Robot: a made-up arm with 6 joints. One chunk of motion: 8 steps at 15 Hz.
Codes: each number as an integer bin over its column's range. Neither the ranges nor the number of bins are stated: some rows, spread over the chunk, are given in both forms.
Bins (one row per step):
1: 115 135 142 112 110 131
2: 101 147 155 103 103 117
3: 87 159 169 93 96 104
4: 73 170 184 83 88 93
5: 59 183 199 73 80 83
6: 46 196 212 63 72 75
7: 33 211 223 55 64 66
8: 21 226 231 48 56 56
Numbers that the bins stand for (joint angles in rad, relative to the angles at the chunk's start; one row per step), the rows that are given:
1: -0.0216 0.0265 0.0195 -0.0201 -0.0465 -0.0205
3: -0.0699 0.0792 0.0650 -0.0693 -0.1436 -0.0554
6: -0.1406 0.1604 0.1375 -0.1469 -0.3102 -0.0929
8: -0.1838 0.2263 0.1695 -0.1858 -0.4213 -0.1175
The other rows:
2: -0.0457 0.0528 0.0414 -0.0434 -0.0951 -0.0386
4: -0.0940 0.1033 0.0903 -0.0952 -0.1992 -0.0696
5: -0.1182 0.1319 0.1156 -0.1211 -0.2547 -0.0826
7: -0.1631 0.1934 0.1560 -0.1676 -0.3658 -0.1046

